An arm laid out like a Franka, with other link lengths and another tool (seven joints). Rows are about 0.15 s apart.
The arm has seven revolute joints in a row. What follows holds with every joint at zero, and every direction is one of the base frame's.
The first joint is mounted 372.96 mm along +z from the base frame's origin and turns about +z.
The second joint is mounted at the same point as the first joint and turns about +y.
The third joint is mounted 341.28 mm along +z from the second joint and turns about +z.
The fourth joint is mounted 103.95 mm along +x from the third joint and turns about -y.
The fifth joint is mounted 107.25 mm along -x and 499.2 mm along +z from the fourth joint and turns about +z.
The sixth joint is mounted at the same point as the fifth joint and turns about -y.
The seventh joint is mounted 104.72 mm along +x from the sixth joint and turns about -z.
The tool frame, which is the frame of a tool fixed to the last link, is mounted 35 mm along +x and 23 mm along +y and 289.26 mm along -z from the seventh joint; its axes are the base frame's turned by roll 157.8, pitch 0 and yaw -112.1 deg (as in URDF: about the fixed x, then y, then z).
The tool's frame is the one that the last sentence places.
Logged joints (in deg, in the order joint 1, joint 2, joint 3, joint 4, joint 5, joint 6, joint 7), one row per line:
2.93 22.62 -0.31 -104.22 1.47 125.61 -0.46
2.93 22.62 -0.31 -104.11 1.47 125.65 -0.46
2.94 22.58 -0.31 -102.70 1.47 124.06 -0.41
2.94 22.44 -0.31 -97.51 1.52 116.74 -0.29
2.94 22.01 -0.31 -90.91 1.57 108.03 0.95
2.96 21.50 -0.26 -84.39 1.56 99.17 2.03
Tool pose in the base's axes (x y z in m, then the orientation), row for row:
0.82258 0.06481 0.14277 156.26 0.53 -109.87
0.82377 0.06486 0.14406 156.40 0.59 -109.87
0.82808 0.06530 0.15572 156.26 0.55 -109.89
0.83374 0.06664 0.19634 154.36 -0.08 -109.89
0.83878 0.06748 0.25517 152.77 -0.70 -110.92
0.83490 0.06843 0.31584 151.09 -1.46 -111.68
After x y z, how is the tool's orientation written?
As angles about the fixed x, y, z axes (roll, pitch, yaw), in degrees.
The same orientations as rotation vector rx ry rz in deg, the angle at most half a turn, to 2 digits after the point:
94.56 -134.44 -28.71
94.66 -134.55 -28.62
94.55 -134.47 -28.74
93.32 -133.04 -30.21
91.10 -132.78 -31.57
89.04 -132.15 -32.85

